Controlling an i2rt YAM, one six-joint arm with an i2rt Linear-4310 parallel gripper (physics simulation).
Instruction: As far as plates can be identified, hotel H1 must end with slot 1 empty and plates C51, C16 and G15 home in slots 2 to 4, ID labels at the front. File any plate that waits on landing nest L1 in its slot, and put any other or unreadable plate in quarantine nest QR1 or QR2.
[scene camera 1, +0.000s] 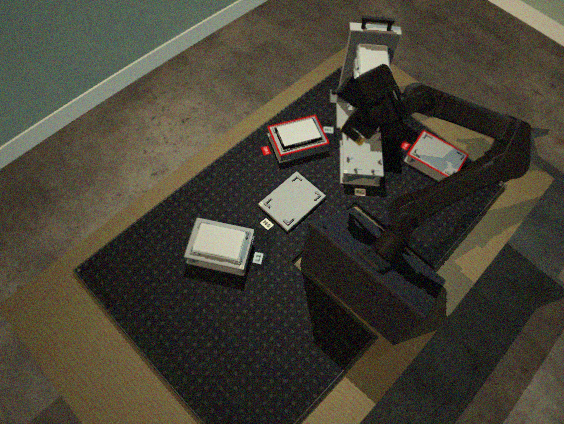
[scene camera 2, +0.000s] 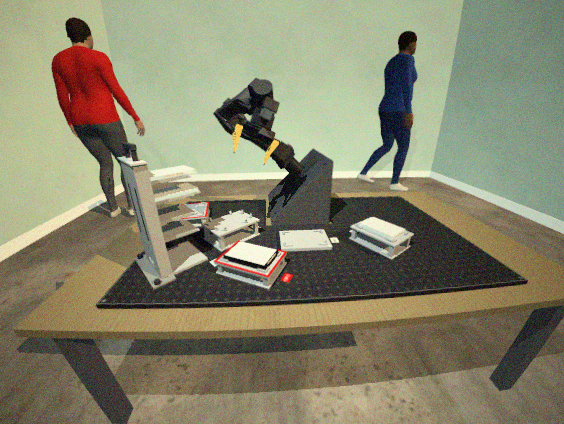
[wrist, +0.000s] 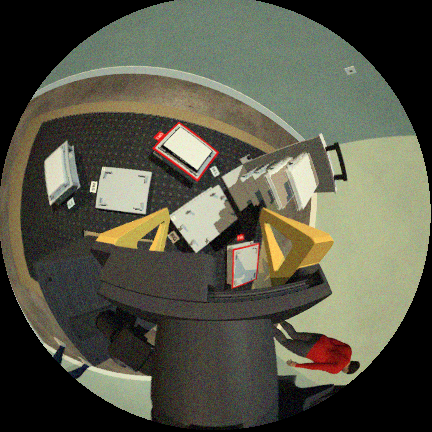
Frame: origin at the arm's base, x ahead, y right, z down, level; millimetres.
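Seen in the pictures: gripper, fingertip midpoint: (scene camera 2: 249, 158) (wrist: 214, 212); arm's base at its link origin: (scene camera 1: 380, 256) (scene camera 2: 300, 174) (wrist: 103, 317).
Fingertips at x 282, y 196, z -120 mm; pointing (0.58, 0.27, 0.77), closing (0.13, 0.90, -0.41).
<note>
Offsets run from my fingertips to a thing's top centre. "spot": to the spot under its first point.
Hotel H1 (scene camera 1: 356, 37) (scene camera 2: 142, 215) (wrist: 326, 162) stands upright at the mat's far end. A white plate @(dx +102, dy +210, dz +9 mm) (scene camera 1: 373, 57) (scene camera 2: 172, 173) (wrist: 302, 181) sits high in it, with another plate or shelf below; labels are unreadable. A white plate @(dx +59, dy -426, dz +213 mm) (scene camera 1: 222, 241) (scene camera 2: 382, 227) (wrist: 56, 172) lies on landing nest L1. A white-topped, dark-edged plate @(dx +172, dy -5, dz +223 mm) (scene camera 1: 300, 132) (scene camera 2: 251, 254) (wrist: 187, 146) lies on one red-rimmed quarantine nest. The other red-rimmed nest @(dx -179, dy +265, dz +232 mm) (scene camera 1: 436, 150) (wrist: 246, 265) bears no plate. My gripper (scene camera 2: 250, 157) (wrist: 214, 212) is open and empty, high above the table near the raised stand.
A raised white stand (scene camera 1: 361, 162) (scene camera 2: 232, 226) (wrist: 202, 218) stands beside the hotel. A low white pad @(spot: dx +27, dy -177, dz +265 mm) (scene camera 1: 292, 201) (scene camera 2: 305, 240) (wrist: 124, 191) with corner brackets lies between it and L1. The dark arm base (scene camera 1: 370, 285) (scene camera 2: 310, 200) stands behind. Two people stand beyond the table.
</note>
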